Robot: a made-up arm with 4 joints. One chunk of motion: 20 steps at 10 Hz.
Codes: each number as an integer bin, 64 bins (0 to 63) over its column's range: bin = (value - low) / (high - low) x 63, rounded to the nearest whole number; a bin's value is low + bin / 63 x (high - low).
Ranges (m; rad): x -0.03..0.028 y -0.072..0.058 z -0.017..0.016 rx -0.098..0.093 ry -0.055..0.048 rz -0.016..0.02
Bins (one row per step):
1: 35 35 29 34 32 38
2: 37 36 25 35 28 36
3: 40 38 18 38 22 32
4: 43 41 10 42 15 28
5: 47 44 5 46 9 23
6: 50 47 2 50 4 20
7: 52 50 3 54 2 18
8: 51 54 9 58 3 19
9: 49 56 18 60 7 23
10: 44 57 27 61 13 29
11: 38 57 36 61 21 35
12: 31 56 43 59 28 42
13: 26 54 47 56 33 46
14: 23 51 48 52 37 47
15: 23 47 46 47 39 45
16: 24 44 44 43 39 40
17: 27 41 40 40 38 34
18: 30 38 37 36 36 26
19: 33 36 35 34 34 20
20: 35 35 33 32 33 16
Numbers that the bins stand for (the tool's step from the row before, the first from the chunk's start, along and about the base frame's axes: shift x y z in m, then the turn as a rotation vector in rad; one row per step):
1: 0.00222 0.00022 -0.00181 0.00508 -0.00268 0.00571
2: 0.00406 0.00229 -0.00390 0.00811 -0.00922 0.00457
3: 0.00683 0.00641 -0.00757 0.01721 -0.01903 0.00229
4: 0.00959 0.01260 -0.01176 0.02933 -0.03048 0.00000
5: 0.01327 0.01879 -0.01438 0.04146 -0.04029 -0.00286
6: 0.01603 0.02498 -0.01595 0.05359 -0.04846 -0.00457
7: 0.01787 0.03117 -0.01543 0.06571 -0.05173 -0.00571
8: 0.01695 0.03943 -0.01229 0.07784 -0.05010 -0.00514
9: 0.01511 0.04356 -0.00757 0.08390 -0.04356 -0.00286
10: 0.01051 0.04562 -0.00286 0.08694 -0.03375 0.00057
11: 0.00498 0.04562 0.00186 0.08694 -0.02067 0.00400
12: -0.00146 0.04356 0.00552 0.08087 -0.00922 0.00800
13: -0.00606 0.03943 0.00762 0.07178 -0.00105 0.01029
14: -0.00883 0.03324 0.00814 0.05965 0.00549 0.01086
15: -0.00883 0.02498 0.00710 0.04449 0.00876 0.00971
16: -0.00790 0.01879 0.00605 0.03237 0.00876 0.00686
17: -0.00514 0.01260 0.00395 0.02327 0.00713 0.00343
18: -0.00238 0.00641 0.00238 0.01114 0.00386 -0.00114
19: 0.00038 0.00229 0.00133 0.00508 0.00059 -0.00457
20: 0.00222 0.00022 0.00029 -0.00098 -0.00105 -0.00686

